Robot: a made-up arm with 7 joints.
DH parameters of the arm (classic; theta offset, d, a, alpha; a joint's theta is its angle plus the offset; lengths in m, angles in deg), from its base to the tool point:
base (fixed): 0 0 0 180
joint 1: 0 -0.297 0 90
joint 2: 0 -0.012 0 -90
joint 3: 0 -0.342 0 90
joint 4: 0 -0.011 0 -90
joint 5: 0 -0.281 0 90
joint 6: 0 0 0 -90
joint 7: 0 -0.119 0 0
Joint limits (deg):
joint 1: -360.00..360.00
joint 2: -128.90..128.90
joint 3: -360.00..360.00
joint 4: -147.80..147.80
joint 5: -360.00..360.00
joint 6: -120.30..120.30
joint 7: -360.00..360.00
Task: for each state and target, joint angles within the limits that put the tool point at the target. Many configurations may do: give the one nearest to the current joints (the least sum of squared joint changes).
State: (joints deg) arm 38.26 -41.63 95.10 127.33 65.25 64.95 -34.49
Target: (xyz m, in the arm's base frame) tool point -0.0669 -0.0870 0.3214
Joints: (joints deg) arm 20.67 -26.81 67.56 144.92 20.13 82.82 -34.49
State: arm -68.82 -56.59 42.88 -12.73 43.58 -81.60 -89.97
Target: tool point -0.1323 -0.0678 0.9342
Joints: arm -63.19 -12.52 49.69 1.98 51.35 -78.97 -89.97
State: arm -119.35 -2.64 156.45 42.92 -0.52 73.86 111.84
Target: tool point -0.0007 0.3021 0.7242
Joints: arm -139.66 48.46 133.05 50.21 -10.20 91.36 111.84
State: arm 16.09 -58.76 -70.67 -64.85 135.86 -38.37 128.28
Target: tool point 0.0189 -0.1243 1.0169
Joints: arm 5.16 4.88 -80.62 -21.25 142.23 -19.21 128.28
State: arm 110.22 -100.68 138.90 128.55 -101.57 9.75 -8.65
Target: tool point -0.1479 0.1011 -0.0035
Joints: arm 110.46 -103.26 150.32 125.71 -101.74 5.77 -8.65
